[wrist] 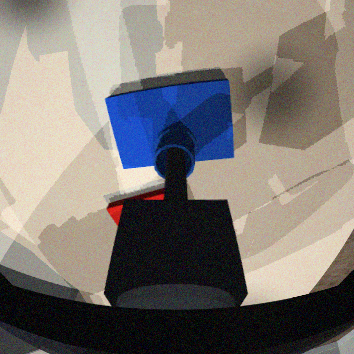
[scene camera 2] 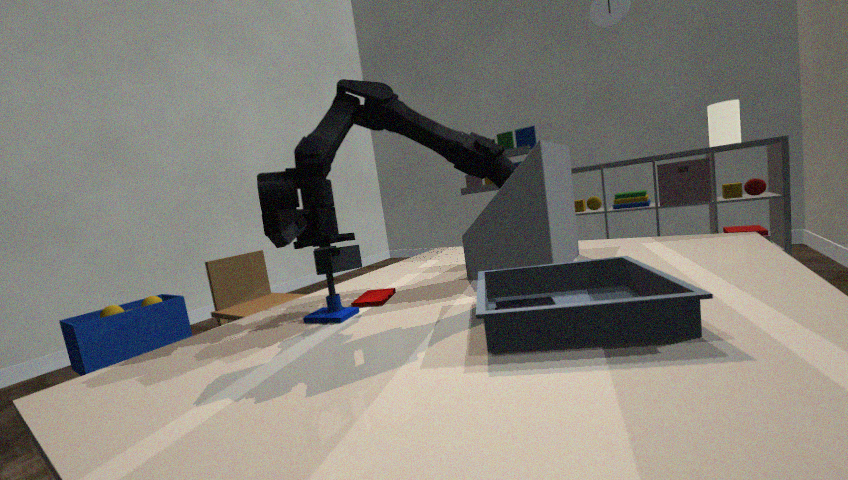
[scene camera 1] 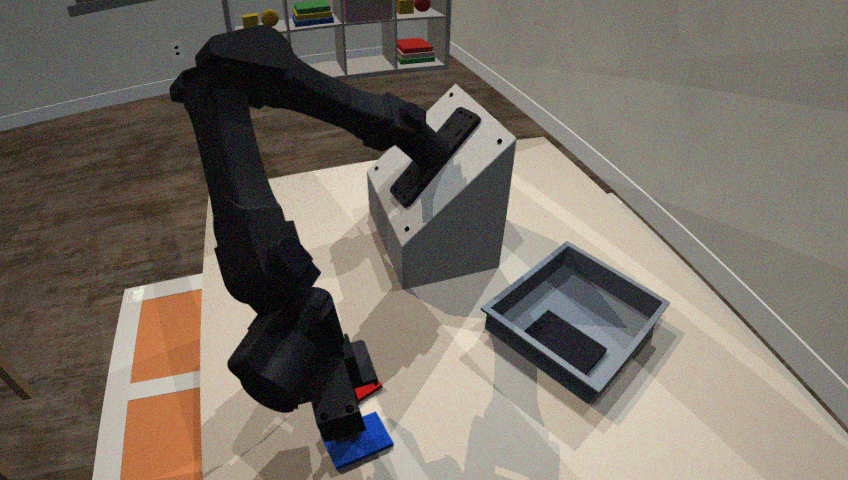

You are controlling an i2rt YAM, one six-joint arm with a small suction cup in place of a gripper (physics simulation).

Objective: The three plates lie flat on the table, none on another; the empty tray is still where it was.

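Frame: origin at the arm's base, x ahead, y left, z up, level; centimetres.
Seen in the pictures: hand, its tool point: [wrist: 175,138] [scene camera 2: 335,314]; arm's base, origin of its link: [scene camera 2: 518,186] [scene camera 1: 436,156].
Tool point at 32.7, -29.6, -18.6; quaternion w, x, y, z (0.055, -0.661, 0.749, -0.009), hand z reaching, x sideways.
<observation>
Offsets run from my tool point to a thing's top centre, as dx, dy, dz.
A blue plate {+1.2, +0.1, +0.8} [scene camera 1: 376,437] [scene camera 2: 318,315] [wrist: 135,125] lies flat on the table. My suction cup [scene camera 2: 333,302] [wrist: 174,161] is upright on the blue plate, touching its top, with its suction off; the arm hides the cup in scene camera 1. A red plate {-9.3, +2.7, +0.8} [scene camera 1: 368,390] [scene camera 2: 373,297] [wrist: 116,212] lies flat on the table close to the blue plate, apart from it, and is partly hidden by the arm in scene camera 1 and the wrist view. A near-black plate {+0.8, +35.3, +1.1} [scene camera 1: 565,340] [scene camera 2: 525,303] lies inside the grey tray {-1.9, +40.4, +4.9} [scene camera 1: 535,360] [scene camera 2: 595,327].
The arm's grey wedge-shaped base [scene camera 1: 455,231] [scene camera 2: 517,231] stands on the table behind the plates and beside the tray. Off the table are a blue bin [scene camera 2: 133,336] with yellow balls, a wooden chair [scene camera 2: 238,279] and a shelf unit with toys.
</observation>
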